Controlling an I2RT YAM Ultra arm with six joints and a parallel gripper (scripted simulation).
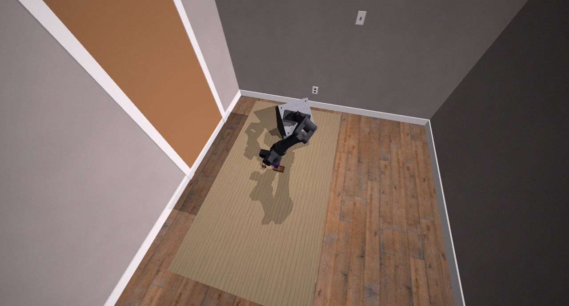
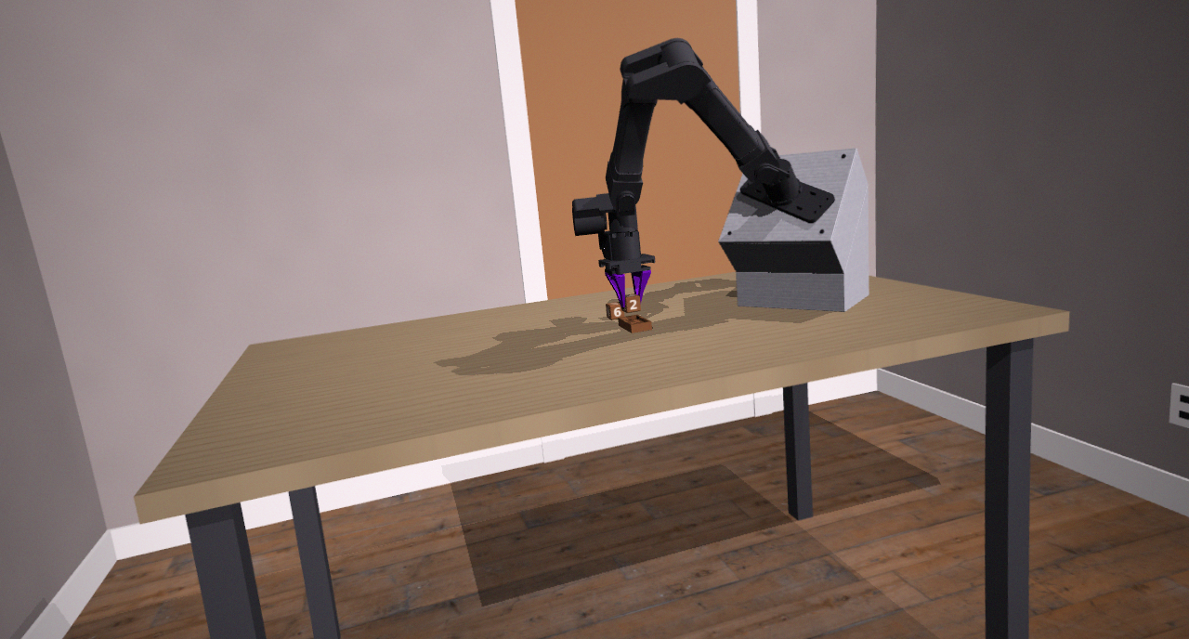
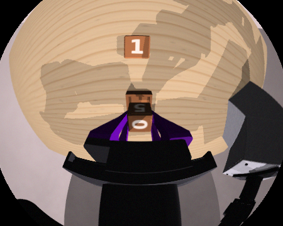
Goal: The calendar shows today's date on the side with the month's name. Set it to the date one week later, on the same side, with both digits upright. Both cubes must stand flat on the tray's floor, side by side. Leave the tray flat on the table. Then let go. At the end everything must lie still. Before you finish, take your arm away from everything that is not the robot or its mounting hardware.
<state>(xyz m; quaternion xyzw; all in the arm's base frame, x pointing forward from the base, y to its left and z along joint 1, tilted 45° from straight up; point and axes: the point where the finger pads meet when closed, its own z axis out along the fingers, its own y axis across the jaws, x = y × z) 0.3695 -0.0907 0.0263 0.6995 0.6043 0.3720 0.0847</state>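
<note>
Right now the brown tray is 20 mm to the left of my hand and 40 mm below it.
</note>
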